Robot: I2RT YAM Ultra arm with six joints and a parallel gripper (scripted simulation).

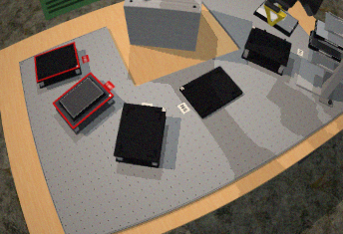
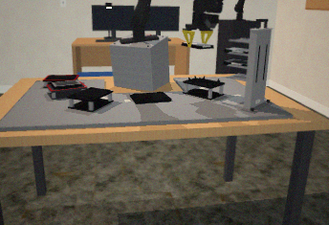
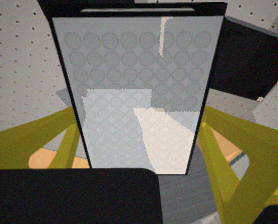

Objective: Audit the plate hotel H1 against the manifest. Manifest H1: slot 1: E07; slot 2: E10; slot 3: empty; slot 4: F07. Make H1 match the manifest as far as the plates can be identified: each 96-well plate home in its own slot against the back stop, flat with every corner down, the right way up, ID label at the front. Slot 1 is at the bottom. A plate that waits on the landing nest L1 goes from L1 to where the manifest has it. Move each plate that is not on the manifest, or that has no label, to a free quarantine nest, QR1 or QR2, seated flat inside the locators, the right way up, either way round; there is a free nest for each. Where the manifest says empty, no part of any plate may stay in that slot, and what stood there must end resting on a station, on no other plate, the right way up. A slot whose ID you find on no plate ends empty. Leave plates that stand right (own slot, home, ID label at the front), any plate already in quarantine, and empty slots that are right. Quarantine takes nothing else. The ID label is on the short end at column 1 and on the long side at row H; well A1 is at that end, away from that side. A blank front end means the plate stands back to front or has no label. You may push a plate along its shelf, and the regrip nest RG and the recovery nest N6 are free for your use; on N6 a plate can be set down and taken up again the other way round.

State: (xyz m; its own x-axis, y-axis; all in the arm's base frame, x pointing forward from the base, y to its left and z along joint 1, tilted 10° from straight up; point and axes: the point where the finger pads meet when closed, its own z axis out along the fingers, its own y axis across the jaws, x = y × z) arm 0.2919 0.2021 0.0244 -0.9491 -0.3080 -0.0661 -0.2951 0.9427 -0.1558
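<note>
Now: hand 23 cm above the flat black recovery nest N6 and 22 cm to the left of it. From my hand the other things lie so: pale grey 96-well plate 15 cm to the left, 14 cm ahead, 1 cm below; A1 mark 18 cm below, 11 cm behind, 6 cm to the left; black regrip nest RG 18 cm below, 5 cm to the left, 2 cm behind.
</note>
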